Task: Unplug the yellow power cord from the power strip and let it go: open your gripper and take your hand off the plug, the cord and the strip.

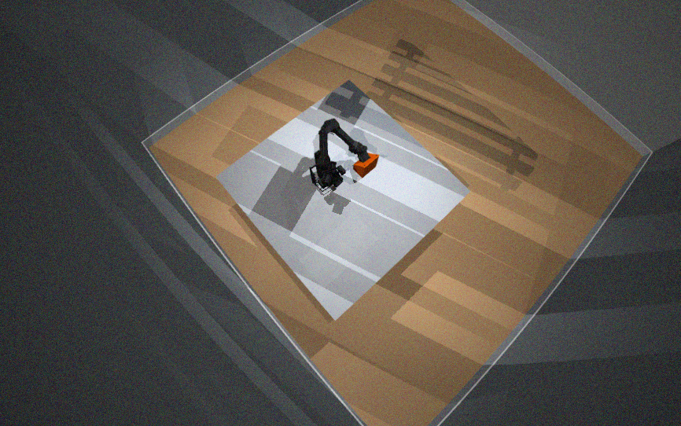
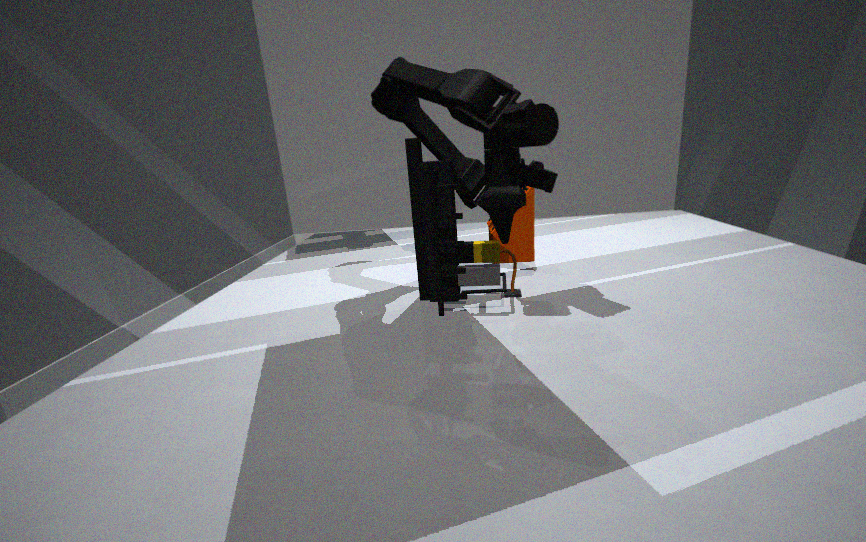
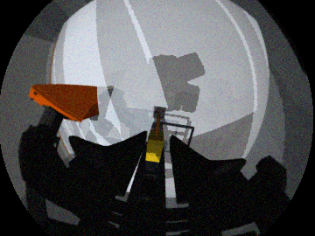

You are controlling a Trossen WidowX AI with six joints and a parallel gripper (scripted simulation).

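My gripper tip is now 50 mm to the left of the yellow plug and 10 mm above it.
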